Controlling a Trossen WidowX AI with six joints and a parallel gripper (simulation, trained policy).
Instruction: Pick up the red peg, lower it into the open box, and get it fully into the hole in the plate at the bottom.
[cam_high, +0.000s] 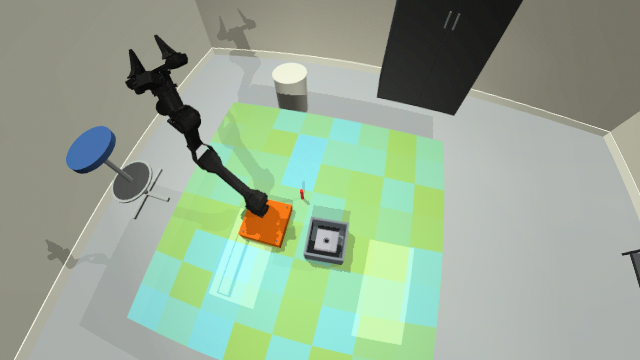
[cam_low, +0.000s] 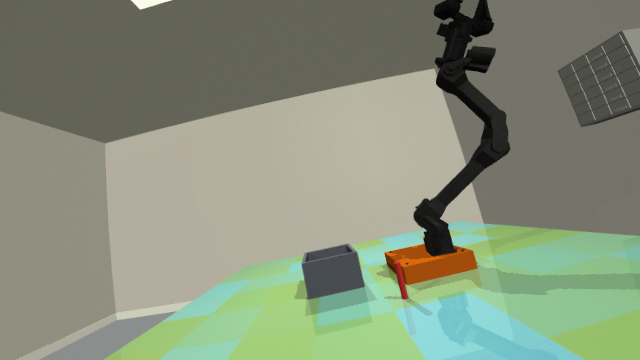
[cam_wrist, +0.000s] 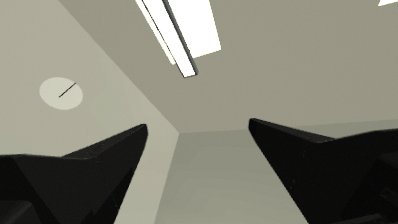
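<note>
My gripper tip is now 72 cm above the red peg, 41 cm short of it and 7 cm to the right of it. Round my gripper tip: grey box 73 cm below, 60 cm ahead, 8 cm to the right.
</note>
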